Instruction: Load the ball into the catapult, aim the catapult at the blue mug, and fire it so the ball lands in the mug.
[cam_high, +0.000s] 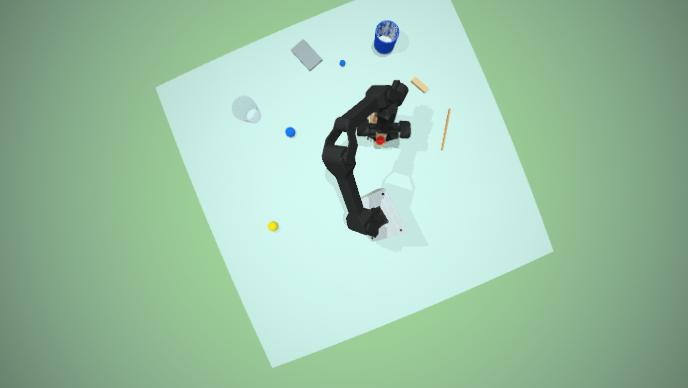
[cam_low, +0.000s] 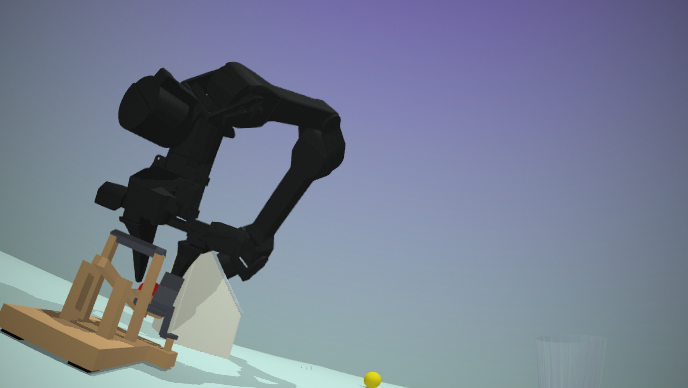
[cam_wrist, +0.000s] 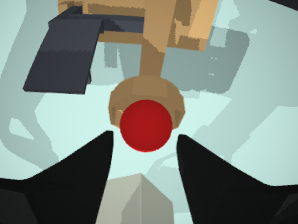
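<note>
Right now my gripper tip is 1 cm above the red ball. Round my gripper tip: thin wooden stick (9 cm behind, 27 cm to the right, 7 cm below); then small wooden block (12 cm ahead, 27 cm to the right, 7 cm below); then catapult (6 cm ahead, 2 cm to the right, 2 cm below).
</note>
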